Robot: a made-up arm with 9 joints. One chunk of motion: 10 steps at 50 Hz.
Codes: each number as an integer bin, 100 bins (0 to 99) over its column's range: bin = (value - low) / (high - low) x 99, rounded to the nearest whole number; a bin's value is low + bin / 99 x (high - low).
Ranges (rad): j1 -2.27..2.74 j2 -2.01..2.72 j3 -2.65..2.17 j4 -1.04..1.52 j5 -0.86..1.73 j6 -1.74..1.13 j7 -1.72..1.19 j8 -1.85..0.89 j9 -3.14..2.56
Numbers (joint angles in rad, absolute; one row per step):
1: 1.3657 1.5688 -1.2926 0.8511 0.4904 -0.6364 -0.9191 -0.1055 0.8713
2: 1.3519 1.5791 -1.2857 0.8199 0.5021 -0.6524 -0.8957 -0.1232 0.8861
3: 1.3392 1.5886 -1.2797 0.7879 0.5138 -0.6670 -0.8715 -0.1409 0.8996
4: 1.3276 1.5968 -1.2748 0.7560 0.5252 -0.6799 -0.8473 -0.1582 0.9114
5: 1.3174 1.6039 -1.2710 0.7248 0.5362 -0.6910 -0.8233 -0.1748 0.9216
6: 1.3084 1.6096 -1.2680 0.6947 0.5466 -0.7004 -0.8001 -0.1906 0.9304
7: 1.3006 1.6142 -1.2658 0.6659 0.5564 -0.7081 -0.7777 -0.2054 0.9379
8: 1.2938 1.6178 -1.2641 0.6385 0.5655 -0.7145 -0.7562 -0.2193 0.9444
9: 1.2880 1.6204 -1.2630 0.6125 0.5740 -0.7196 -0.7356 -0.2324 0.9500
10: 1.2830 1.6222 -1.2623 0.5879 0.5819 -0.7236 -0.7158 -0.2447 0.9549
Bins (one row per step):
1: 72 75 28 73 52 38 27 63 70
2: 72 75 28 72 52 38 28 62 70
3: 71 75 28 71 53 37 29 62 70
4: 71 75 28 69 53 37 30 61 70
5: 71 76 28 68 53 36 31 61 71
6: 71 76 28 67 54 36 31 60 71
7: 71 76 28 66 54 36 32 59 71
8: 70 76 28 65 54 35 33 59 71
9: 70 76 28 64 55 35 33 58 71
10: 70 76 29 63 55 35 34 58 71

